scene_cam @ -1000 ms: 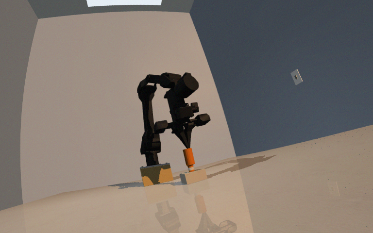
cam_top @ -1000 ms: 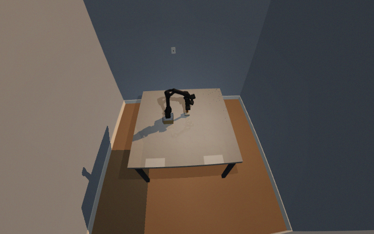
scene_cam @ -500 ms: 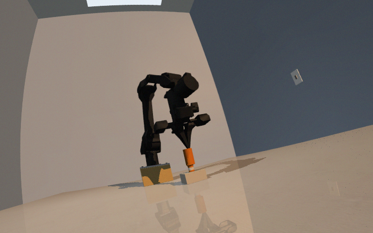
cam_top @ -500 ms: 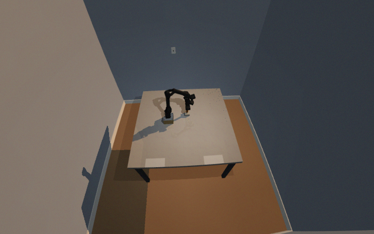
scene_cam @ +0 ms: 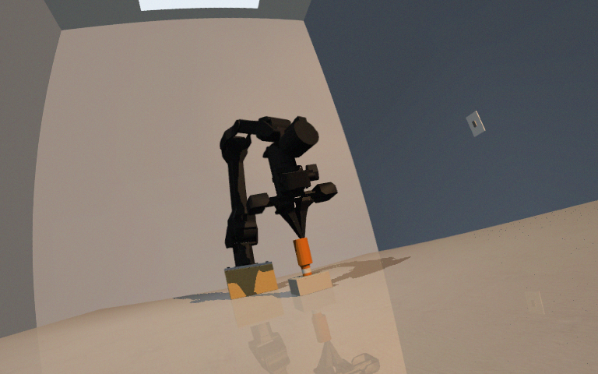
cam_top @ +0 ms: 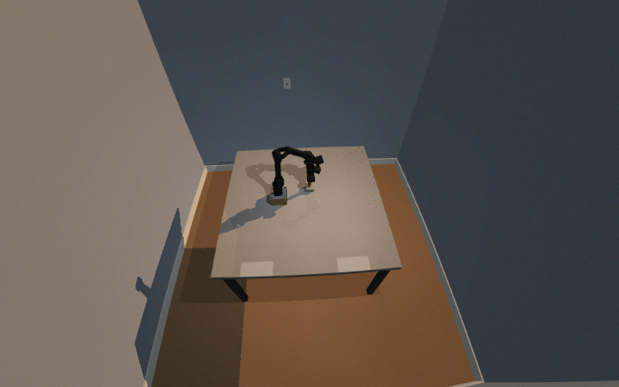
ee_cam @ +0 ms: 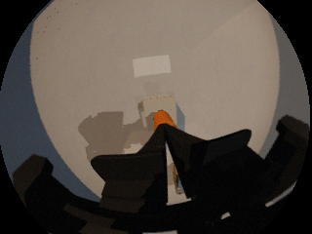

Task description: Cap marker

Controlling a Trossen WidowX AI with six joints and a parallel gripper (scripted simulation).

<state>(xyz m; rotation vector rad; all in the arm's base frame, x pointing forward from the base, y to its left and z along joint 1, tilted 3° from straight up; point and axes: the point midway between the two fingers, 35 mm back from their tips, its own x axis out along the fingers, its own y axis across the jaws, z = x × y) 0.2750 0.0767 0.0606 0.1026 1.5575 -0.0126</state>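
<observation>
Right now my gripper tip is 10 mm past the orange cap and 30 mm above it. The rest, counted from my gripper tip: tan holder block: 10 mm behind, 90 mm below.
</observation>
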